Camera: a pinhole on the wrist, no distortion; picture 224 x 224 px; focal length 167.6 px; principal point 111.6 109.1 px. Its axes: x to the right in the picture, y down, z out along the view. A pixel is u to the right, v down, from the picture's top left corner.
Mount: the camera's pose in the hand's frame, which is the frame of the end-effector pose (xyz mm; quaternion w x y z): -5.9 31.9 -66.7 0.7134 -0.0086 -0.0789 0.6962
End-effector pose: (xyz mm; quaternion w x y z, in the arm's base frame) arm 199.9 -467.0 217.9 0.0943 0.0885 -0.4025 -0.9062
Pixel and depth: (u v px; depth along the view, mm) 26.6 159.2 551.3
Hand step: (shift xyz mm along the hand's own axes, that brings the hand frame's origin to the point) -243.1 -295.0 429.4
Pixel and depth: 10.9 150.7 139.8
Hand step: -59.3 -64.2 58.6
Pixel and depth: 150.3 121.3 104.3
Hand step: -26.0 45.9 37.8
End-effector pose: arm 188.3 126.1 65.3 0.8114 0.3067 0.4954 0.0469
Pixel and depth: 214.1 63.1 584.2
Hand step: 86.9 325.4 565.7
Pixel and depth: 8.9 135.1 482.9
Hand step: -145.7 -307.3 371.2
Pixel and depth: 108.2 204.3 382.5
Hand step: -269.2 -6.5 283.7
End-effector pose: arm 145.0 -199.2 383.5 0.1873 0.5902 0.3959 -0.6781
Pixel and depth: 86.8 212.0 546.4
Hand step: -408.2 -91.7 423.7
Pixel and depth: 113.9 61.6 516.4
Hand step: 75.1 -15.9 461.8
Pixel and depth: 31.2 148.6 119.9
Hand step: -49.9 -36.2 42.5
